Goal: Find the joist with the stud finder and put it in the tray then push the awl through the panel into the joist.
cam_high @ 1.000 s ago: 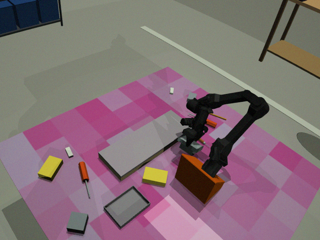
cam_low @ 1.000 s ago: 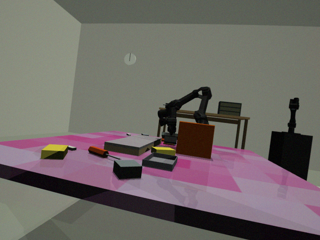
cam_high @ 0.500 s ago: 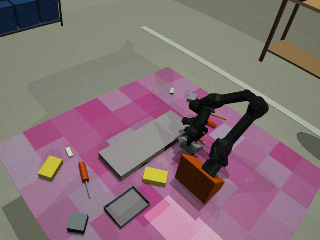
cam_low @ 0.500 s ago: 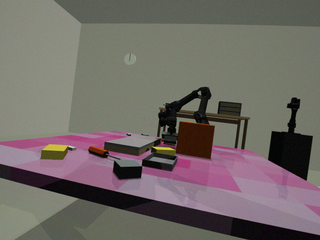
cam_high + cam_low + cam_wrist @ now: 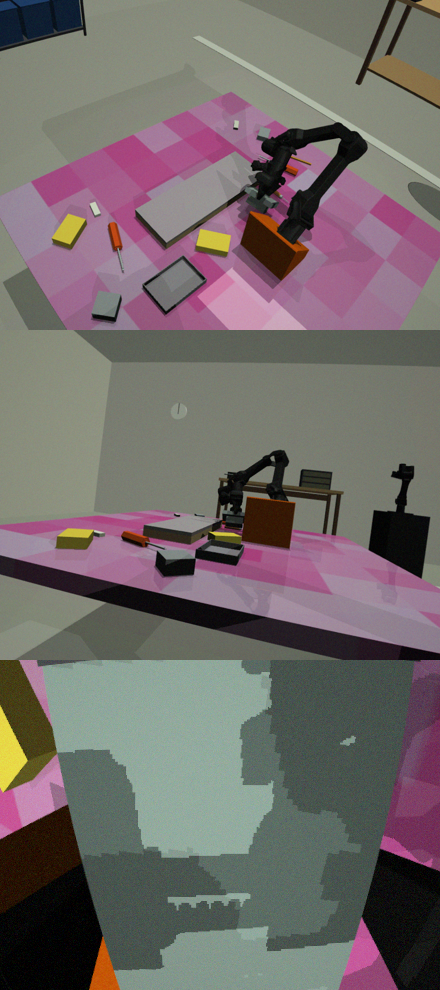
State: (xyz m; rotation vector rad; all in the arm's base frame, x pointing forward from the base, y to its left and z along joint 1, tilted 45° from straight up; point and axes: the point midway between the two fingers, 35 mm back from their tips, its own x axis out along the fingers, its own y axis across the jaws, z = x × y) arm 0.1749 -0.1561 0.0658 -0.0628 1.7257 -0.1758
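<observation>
Right now my gripper tip is 2 cm past the awl, 13 cm to the left of it and 6 cm above it. Also, from my gripper tip: indicator light: 3 cm behind, 2 cm to the left, 3 cm below; then thin stick: 7 cm ahead, 37 cm to the right, 7 cm below; then stud finder: 1 cm behind, 1 cm to the left, 2 cm below.
</observation>
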